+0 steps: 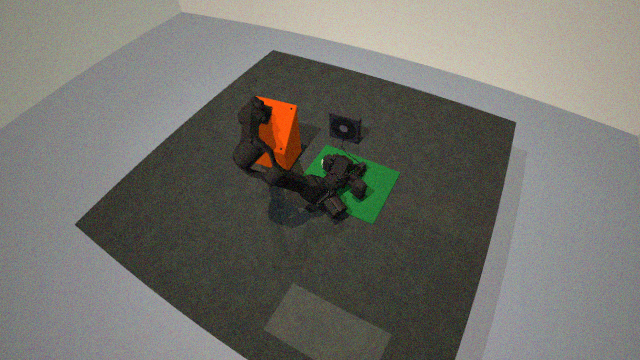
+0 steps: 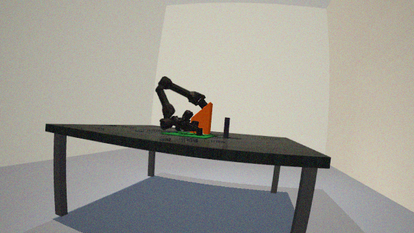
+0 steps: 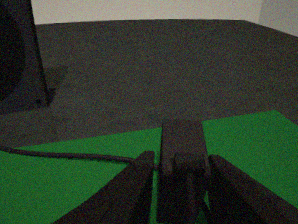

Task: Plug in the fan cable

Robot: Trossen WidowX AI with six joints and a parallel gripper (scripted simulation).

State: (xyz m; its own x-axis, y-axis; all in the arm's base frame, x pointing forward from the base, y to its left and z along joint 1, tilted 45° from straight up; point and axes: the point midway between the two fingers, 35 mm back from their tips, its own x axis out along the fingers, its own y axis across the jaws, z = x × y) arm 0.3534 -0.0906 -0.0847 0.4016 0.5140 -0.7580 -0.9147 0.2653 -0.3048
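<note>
The dark fan plug is 10 mm below my gripper tip. From my gripper tip the other things lie so: dark square fan: 120 mm behind, 140 mm to the left, 20 mm above; green board: 30 mm behind, 50 mm to the right, 50 mm below.
</note>
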